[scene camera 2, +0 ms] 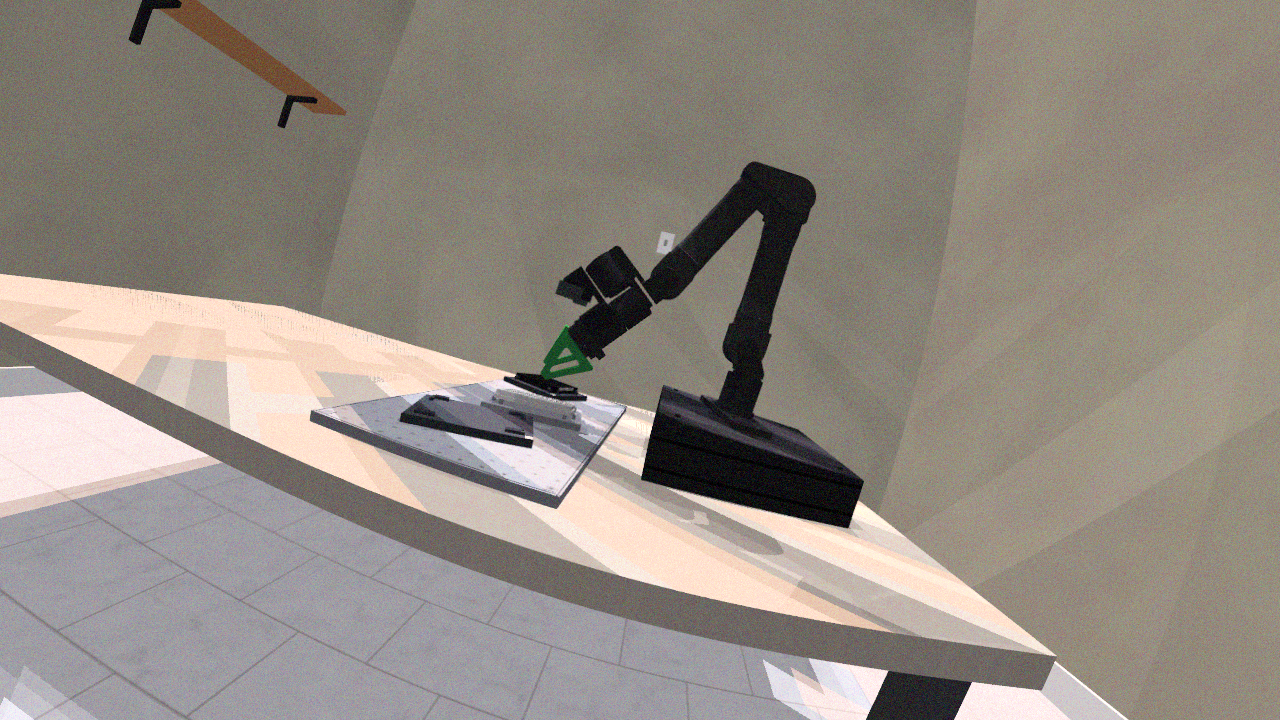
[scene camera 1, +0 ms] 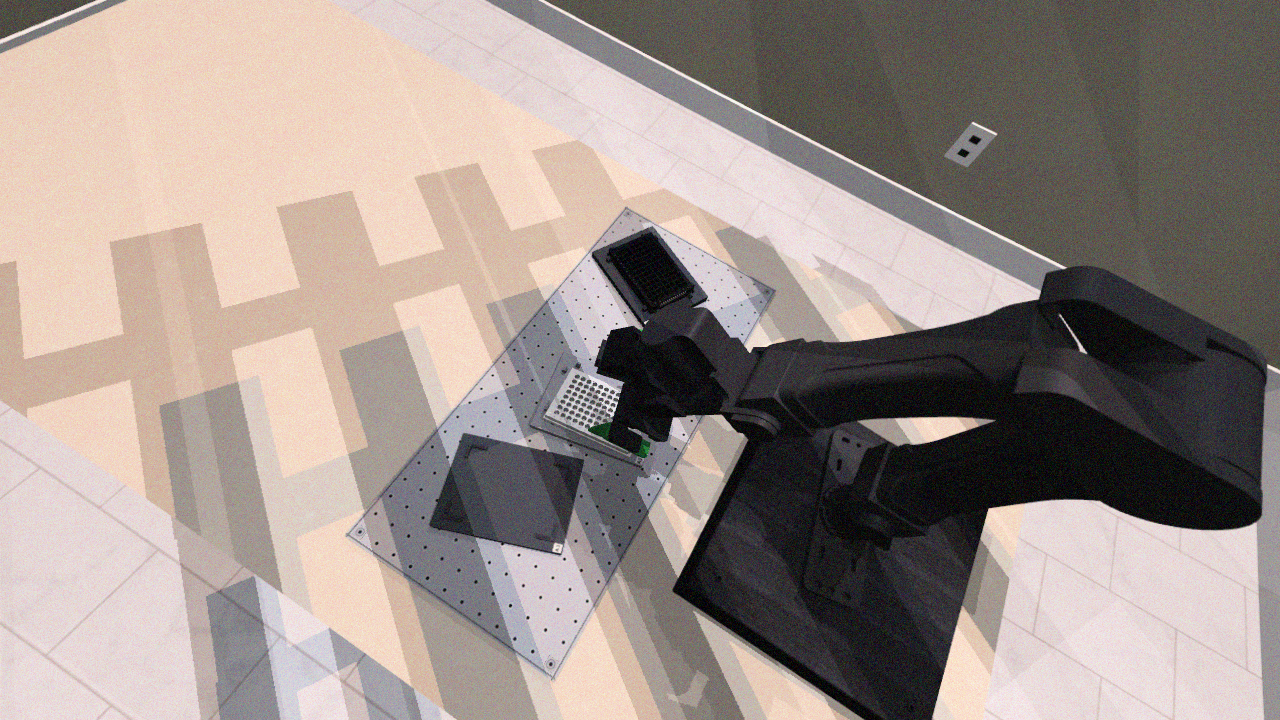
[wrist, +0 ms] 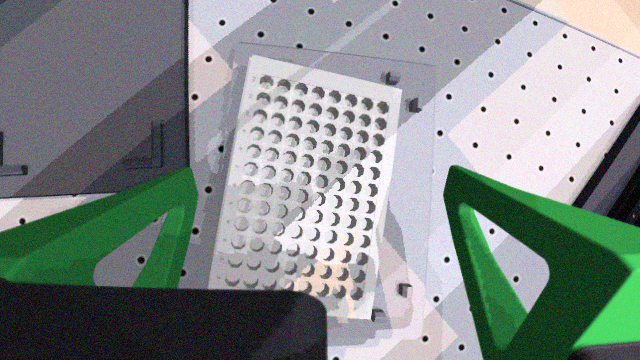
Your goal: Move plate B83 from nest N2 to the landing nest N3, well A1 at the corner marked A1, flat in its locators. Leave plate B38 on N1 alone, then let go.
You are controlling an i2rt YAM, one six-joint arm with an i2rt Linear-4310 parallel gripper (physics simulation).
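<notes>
The white 96-well plate [scene camera 1: 581, 398] [scene camera 2: 535, 404] [wrist: 310, 130] lies on the light grey middle nest [scene camera 1: 565, 436] [wrist: 417, 200]. It is turned slightly against the nest and shifted left in the wrist view, with gaps to the right-hand locators. Whether it lies flat is unclear. My gripper [scene camera 1: 617, 385] [scene camera 2: 544, 376] [wrist: 320, 180] is open above it, one green finger beyond each long side, touching neither. A dark nest [scene camera 1: 510, 492] [scene camera 2: 465, 419] [wrist: 90, 100] beside it is empty. The black plate [scene camera 1: 651, 268] [scene camera 2: 544, 385] rests on the far dark nest. Nest and plate labels are unreadable.
The nests stand on a perforated board [scene camera 1: 510, 608] [scene camera 2: 447, 456] [wrist: 520, 65] on the table. The black robot base [scene camera 1: 760, 582] [scene camera 2: 742, 474] stands beside the board. A wall shelf [scene camera 2: 250, 58] hangs at the upper left in scene camera 2.
</notes>
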